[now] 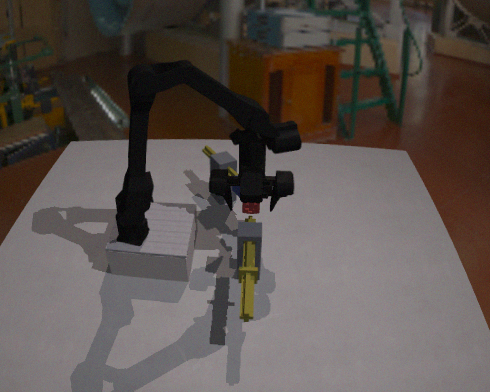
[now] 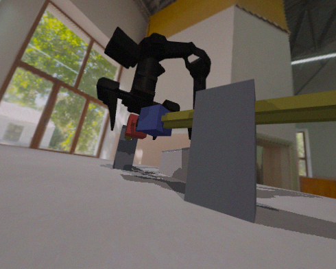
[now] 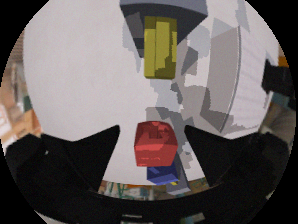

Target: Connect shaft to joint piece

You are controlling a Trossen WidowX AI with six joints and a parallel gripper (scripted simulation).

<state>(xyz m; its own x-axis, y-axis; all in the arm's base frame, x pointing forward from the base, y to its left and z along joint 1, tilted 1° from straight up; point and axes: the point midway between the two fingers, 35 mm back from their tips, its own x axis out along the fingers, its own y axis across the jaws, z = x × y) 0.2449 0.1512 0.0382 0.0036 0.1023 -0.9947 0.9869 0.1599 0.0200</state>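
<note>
Right now my gripper tip is 10 mm to the right of the red square joint piece and 20 mm below it.
</note>
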